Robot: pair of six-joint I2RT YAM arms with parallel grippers.
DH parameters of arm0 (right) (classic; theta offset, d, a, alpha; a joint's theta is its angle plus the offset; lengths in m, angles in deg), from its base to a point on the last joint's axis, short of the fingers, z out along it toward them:
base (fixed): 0 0 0 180
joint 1: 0 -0.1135 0.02 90
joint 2: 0 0 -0.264 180
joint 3: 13.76 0 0.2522 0
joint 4: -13.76 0 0.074 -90
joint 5: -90 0 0 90
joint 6: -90 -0.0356 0 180
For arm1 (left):
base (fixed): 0 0 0 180
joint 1: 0 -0.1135 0.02 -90
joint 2: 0 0 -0.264 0
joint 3: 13.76 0 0.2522 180
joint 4: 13.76 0 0.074 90
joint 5: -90 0 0 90
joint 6: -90 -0.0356 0 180
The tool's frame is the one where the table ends.
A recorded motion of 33 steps. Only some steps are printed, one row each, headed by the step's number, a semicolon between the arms.
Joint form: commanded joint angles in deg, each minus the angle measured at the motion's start. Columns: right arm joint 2, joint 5, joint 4, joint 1, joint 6, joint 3; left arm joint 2, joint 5, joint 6, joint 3, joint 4, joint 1.
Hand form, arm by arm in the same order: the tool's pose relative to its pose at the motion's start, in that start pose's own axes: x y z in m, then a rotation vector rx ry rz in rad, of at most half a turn. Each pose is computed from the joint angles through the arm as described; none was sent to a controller.
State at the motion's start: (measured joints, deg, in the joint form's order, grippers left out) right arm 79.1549 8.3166 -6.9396 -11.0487 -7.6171 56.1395; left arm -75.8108 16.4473 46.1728 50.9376 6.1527 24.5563
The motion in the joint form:
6: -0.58 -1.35 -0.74 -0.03 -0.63 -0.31; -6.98 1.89 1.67 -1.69 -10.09 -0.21
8: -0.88 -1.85 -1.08 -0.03 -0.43 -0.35; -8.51 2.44 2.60 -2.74 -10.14 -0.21
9: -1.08 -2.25 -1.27 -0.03 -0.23 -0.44; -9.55 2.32 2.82 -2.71 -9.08 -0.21
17: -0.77 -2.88 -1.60 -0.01 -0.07 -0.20; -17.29 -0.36 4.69 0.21 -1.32 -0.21
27: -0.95 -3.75 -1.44 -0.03 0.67 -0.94; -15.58 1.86 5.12 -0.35 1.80 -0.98
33: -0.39 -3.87 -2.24 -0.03 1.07 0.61; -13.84 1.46 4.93 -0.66 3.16 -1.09
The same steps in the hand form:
6: 0.0015 -0.0005 -0.0024 0.0240 0.0049 0.0118; 0.0141 0.0040 0.0331 -0.0078 -0.0422 -0.0383
8: 0.0015 -0.0006 -0.0038 0.0328 0.0051 0.0085; 0.0235 0.0112 0.0403 -0.0449 -0.0208 -0.0413
9: 0.0018 -0.0008 -0.0047 0.0399 0.0056 0.0051; 0.0282 0.0142 0.0445 -0.0689 0.0039 -0.0343
17: 0.0018 -0.0015 -0.0036 0.0520 0.0110 0.0033; 0.0530 0.0261 0.0717 -0.1960 0.1778 -0.0065
27: 0.0053 -0.0024 -0.0034 0.0676 0.0164 -0.0092; 0.0489 0.0332 0.0648 -0.2543 0.1628 -0.0068
33: -0.0008 -0.0017 -0.0030 0.0692 0.0131 -0.0165; 0.0456 0.0332 0.0579 -0.2501 0.1670 -0.0061

